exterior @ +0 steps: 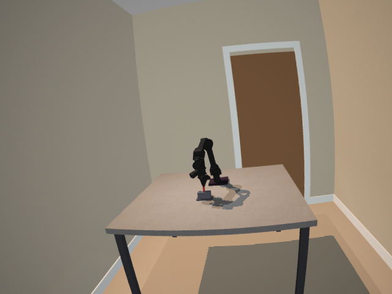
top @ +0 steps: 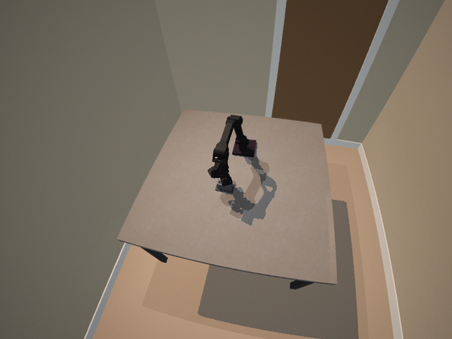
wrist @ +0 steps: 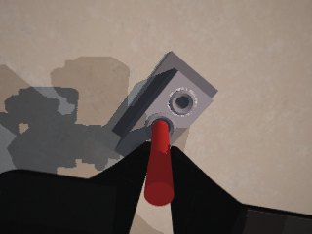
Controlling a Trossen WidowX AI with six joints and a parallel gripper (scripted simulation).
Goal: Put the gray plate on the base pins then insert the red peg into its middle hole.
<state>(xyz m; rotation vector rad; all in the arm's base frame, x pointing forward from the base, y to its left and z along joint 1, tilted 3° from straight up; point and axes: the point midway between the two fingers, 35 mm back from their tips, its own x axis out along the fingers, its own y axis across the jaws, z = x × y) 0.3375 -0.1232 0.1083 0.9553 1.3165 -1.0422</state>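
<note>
The red peg is right at my gripper tip. From my gripper tip the other things lie so: gray plate 50 mm below; base 90 mm below.
</note>
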